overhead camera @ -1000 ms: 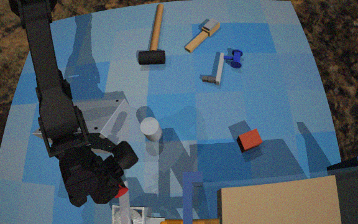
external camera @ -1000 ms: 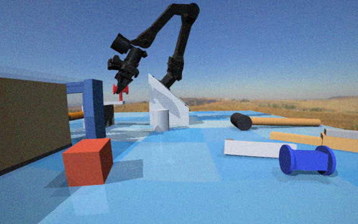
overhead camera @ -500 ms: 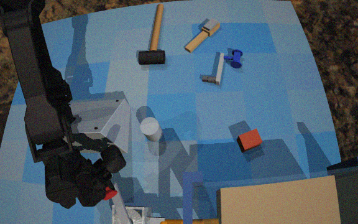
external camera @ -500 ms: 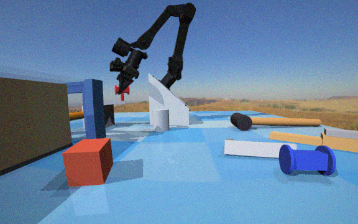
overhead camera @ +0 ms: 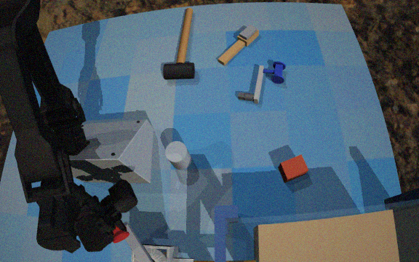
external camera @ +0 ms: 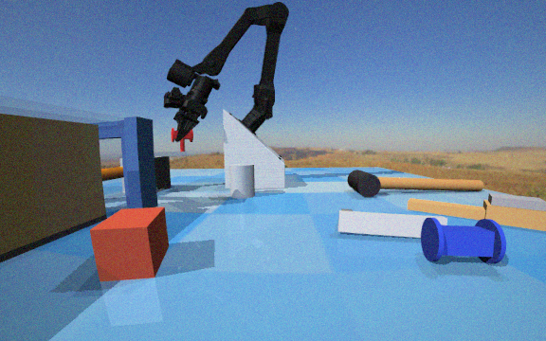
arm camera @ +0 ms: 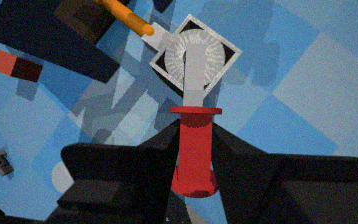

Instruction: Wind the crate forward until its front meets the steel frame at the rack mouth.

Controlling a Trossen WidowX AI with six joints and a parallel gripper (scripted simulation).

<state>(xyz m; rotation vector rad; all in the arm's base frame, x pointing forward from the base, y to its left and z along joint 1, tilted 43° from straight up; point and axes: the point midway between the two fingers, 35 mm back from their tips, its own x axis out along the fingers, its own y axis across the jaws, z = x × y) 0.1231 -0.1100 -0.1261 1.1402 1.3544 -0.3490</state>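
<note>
Right now my gripper tip is 21 cm short of the frame, 6 cm to the left of it and 3 cm above it. From my gripper tip the other things lie so: crank with blue grip 32 cm ahead, 45 cm to the left, 12 cm below; red grip 1 cm behind, 1 cm to the left; winch 4 cm ahead, 8 cm to the right, 10 cm below.
</note>
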